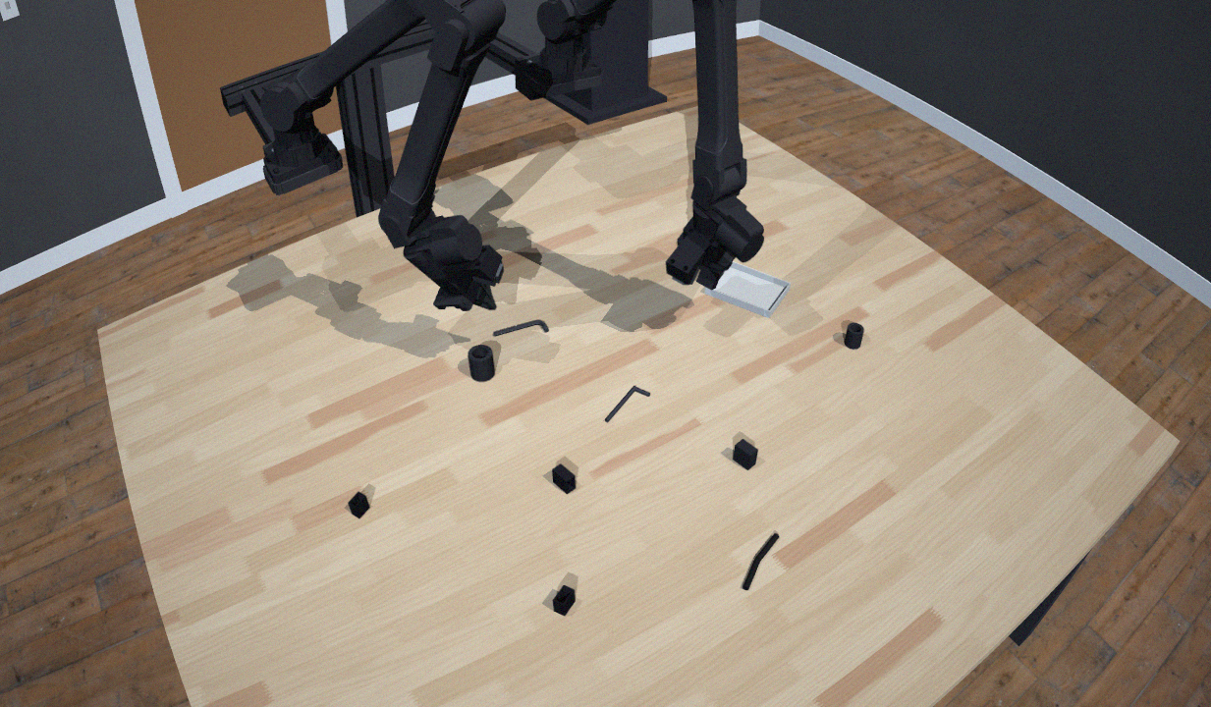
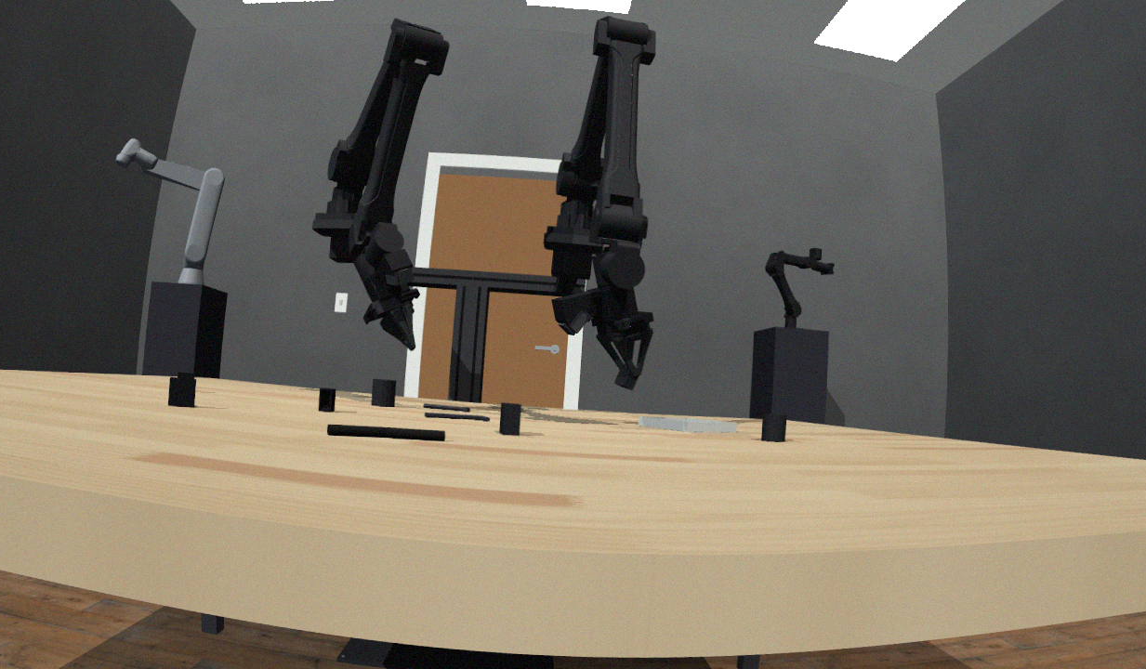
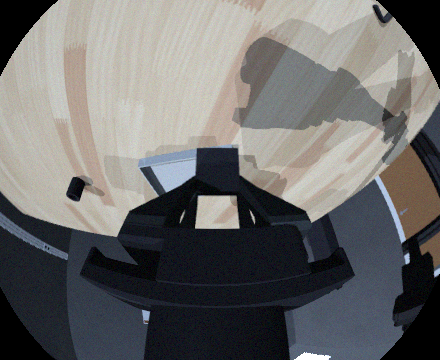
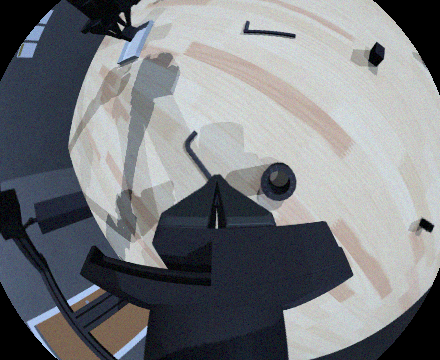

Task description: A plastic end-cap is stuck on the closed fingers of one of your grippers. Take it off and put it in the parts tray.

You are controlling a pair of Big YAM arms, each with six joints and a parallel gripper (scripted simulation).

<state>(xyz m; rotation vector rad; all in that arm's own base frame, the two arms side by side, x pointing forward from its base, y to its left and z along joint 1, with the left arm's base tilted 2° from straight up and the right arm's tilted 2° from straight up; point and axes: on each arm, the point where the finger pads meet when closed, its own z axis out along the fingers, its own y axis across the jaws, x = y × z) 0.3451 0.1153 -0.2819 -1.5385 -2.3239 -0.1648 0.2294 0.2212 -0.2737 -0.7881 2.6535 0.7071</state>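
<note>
Right now my left hand is 1 cm to the left of the small black end-cap and 1 cm above it. Round my left hand: cylinder: 23 cm ahead, 16 cm to the left, 8 cm below; hex key: 25 cm to the right, 10 cm ahead, 9 cm below; parts tray: 10 cm to the left, 9 cm below.
</note>
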